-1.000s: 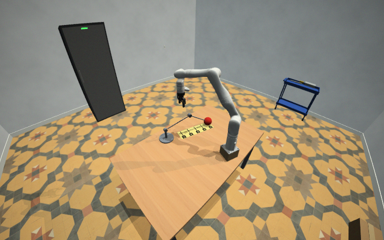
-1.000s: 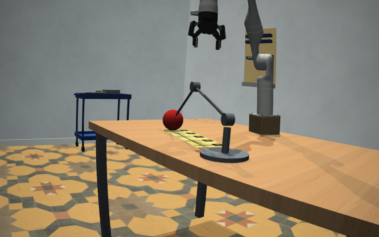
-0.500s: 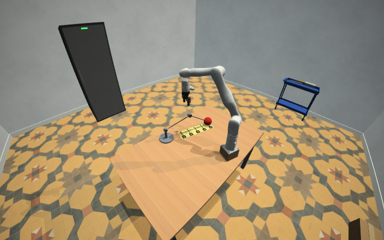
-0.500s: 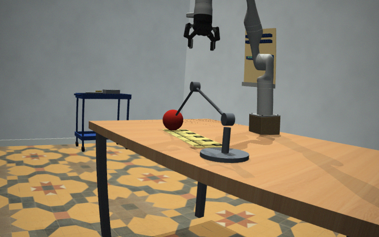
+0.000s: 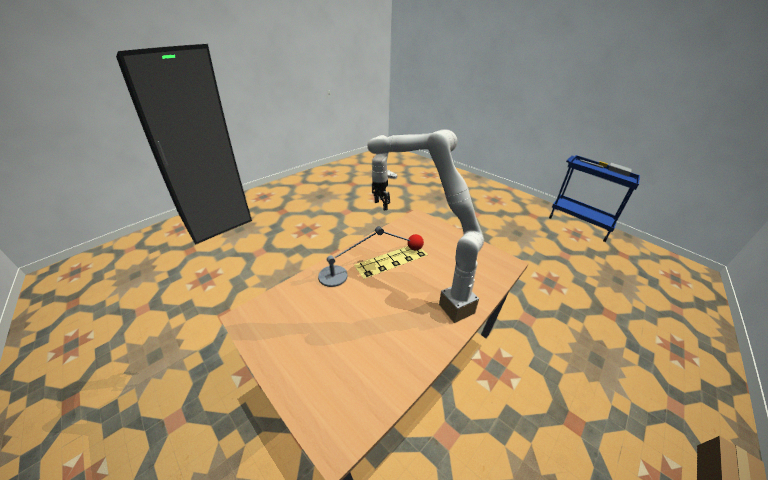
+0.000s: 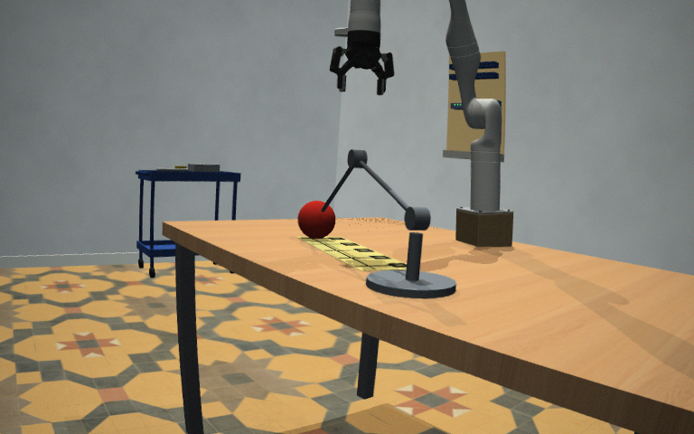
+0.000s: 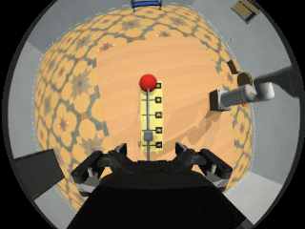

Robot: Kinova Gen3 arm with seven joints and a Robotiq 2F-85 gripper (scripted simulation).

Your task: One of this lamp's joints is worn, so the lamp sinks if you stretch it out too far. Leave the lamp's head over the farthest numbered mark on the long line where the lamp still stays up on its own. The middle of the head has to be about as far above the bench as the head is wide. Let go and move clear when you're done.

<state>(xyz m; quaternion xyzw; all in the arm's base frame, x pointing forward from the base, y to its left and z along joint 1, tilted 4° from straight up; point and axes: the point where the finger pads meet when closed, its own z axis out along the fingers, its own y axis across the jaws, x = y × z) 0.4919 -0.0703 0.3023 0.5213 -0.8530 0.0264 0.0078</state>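
The yellow numbered strip is 370 mm below my hand, 60 mm behind it and 50 mm to the right of it. The rest, counted from my hand: round grey base 340 mm below, 260 mm to the left, 140 mm ahead.
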